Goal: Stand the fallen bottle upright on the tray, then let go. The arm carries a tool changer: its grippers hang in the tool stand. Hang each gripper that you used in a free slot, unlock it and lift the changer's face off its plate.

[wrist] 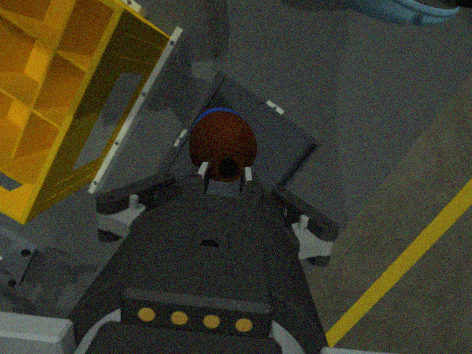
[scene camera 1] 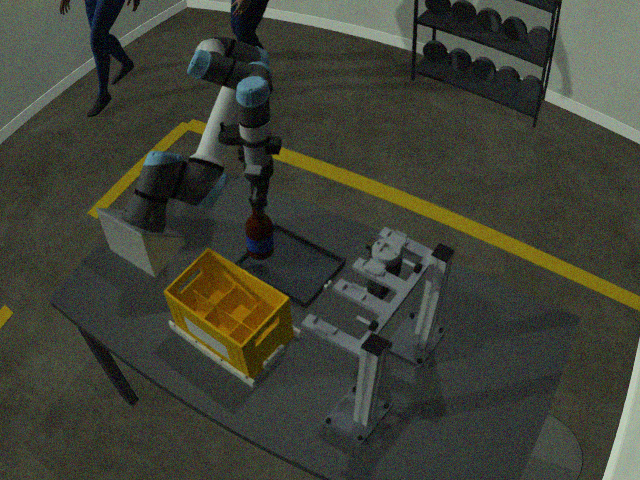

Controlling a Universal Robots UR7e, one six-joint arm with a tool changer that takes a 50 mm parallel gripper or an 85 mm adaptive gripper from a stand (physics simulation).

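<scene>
The red-brown bottle with a blue label is upright, its neck at the top. My gripper points down and is shut on the bottle's neck. The bottle appears to hang a little above the left part of the dark tray, with a shadow below it; its base is hidden in the wrist view. The tool stand is right of the tray. Another gripper hangs in its far slot, and its nearer slots show no gripper.
A yellow crate with compartments stands close to the tray, in front of it in the scene view, with white rails at its base. The stand's two posts rise from the table. People and a shelf rack are beyond the yellow floor line.
</scene>
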